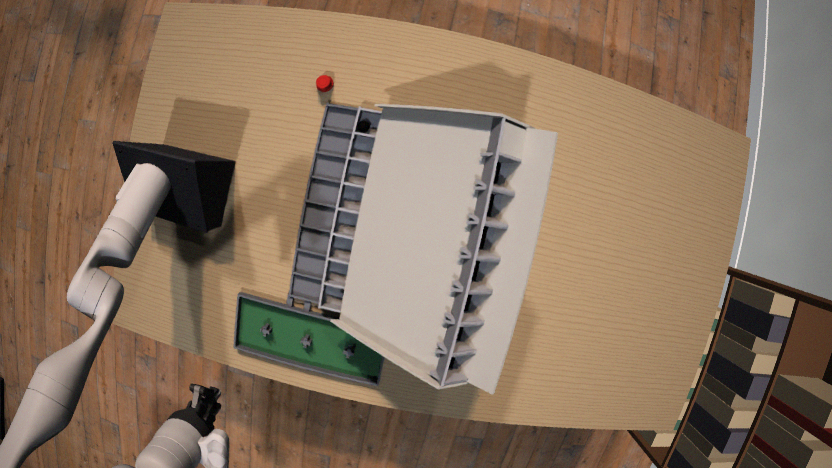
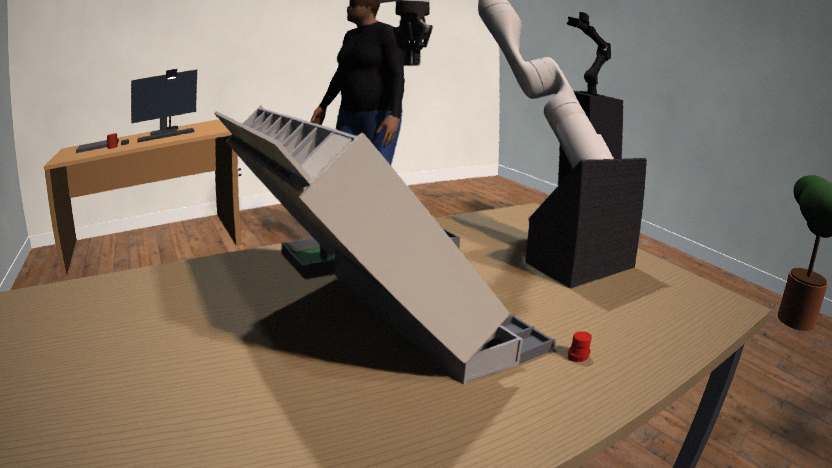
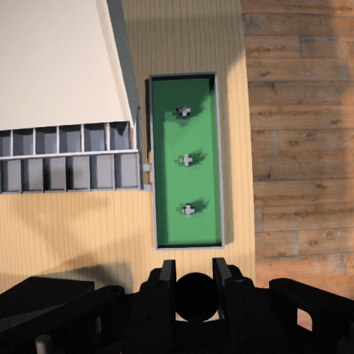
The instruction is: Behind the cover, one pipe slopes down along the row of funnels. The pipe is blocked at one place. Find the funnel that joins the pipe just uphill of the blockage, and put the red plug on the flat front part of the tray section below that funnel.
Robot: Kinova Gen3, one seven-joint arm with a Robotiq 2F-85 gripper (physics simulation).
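Places are measured from the arm's base along level axes (x ahead, y left, z up), in centimetres.
Pixels of known places: gripper, between the fingertips: (image 1: 216,396) (image 2: 411,65); arm's base, origin of its link: (image 1: 154,178) (image 2: 599,179).
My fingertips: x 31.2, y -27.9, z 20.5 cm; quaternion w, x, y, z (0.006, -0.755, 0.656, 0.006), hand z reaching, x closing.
Note:
Ahead of a thing's pixels: the offset from my fingertips to its top centre. "spot": to the spot under its first point.
The red plug @(dx -5.0, dy +57.5, dz -36.2 cm) (image 1: 324,83) (image 2: 580,346) stands upright on the table, off the far end of the sectioned grey tray (image 1: 321,192) (image 2: 535,344) (image 3: 102,170). The pale cover (image 1: 421,221) (image 2: 401,232) (image 3: 55,65) slopes up behind the tray and hides the pipe. The row of funnels @(spot: dx +33.3, dy +44.8, dz -11.9 cm) (image 1: 494,203) (image 2: 293,135) runs along its top. A black ball @(dx +6.9, dy +50.7, dz -36.9 cm) (image 1: 363,125) (image 2: 495,343) lies in the rear part of the tray's end section nearest the plug. My gripper (image 1: 203,390) (image 2: 413,60) (image 3: 194,273) is raised, shut on another black ball (image 3: 196,297).
A green-floored tray (image 1: 285,325) (image 2: 311,253) (image 3: 187,185) with three small grey stands (image 1: 266,330) (image 3: 186,160), bare of balls, adjoins the sectioned tray. A black pedestal (image 1: 162,154) (image 2: 605,221) carries the arm's base. The tall, tilted cover stands over the table's middle.

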